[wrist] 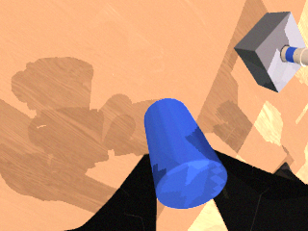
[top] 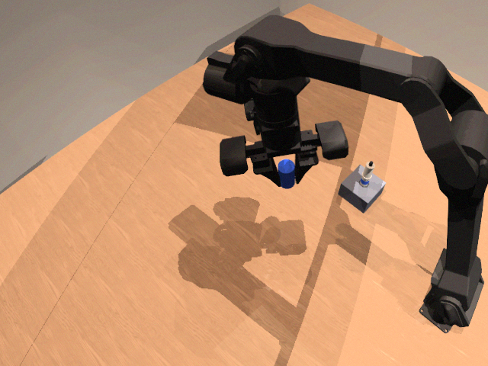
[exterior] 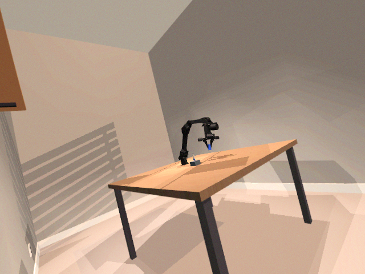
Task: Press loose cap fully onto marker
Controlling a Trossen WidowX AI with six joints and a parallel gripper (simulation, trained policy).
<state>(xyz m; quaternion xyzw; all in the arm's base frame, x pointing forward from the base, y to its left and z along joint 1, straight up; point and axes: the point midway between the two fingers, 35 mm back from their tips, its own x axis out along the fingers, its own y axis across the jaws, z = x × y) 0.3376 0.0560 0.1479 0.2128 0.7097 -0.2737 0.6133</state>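
My gripper tip is 70 mm past the grey holder block, 150 mm to the left of it and 100 mm above it. The rest, counted from my gripper tip: blue cap 10 mm ahead, 10 mm to the right, 10 mm above.
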